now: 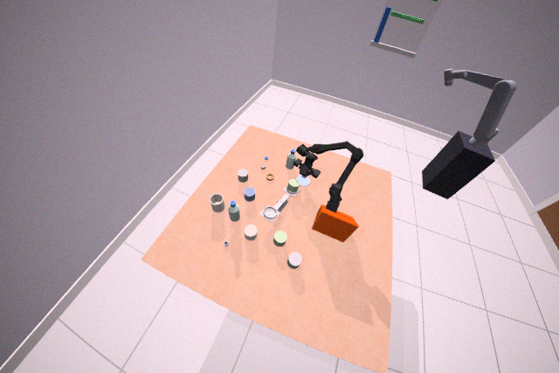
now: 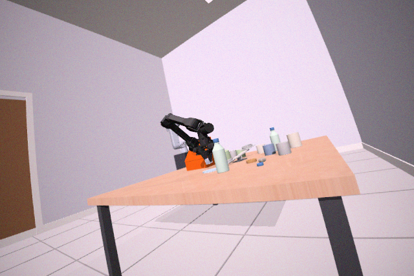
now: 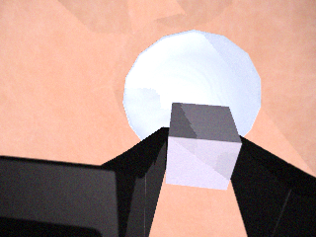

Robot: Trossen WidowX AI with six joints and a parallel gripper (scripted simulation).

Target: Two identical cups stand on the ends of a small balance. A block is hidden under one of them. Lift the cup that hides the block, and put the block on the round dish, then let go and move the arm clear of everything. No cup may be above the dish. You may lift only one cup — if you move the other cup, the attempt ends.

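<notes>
Now: gripper tip 5 cm above the flat white round dish. Also, from my gripper tip: pale green cup 50 cm to the left, 5 cm behind, 2 cm below; then blue cup 32 cm to the left, 24 cm ahead, 2 cm below; then grey balance 26 cm to the left, 5 cm ahead, 2 cm below.
</notes>
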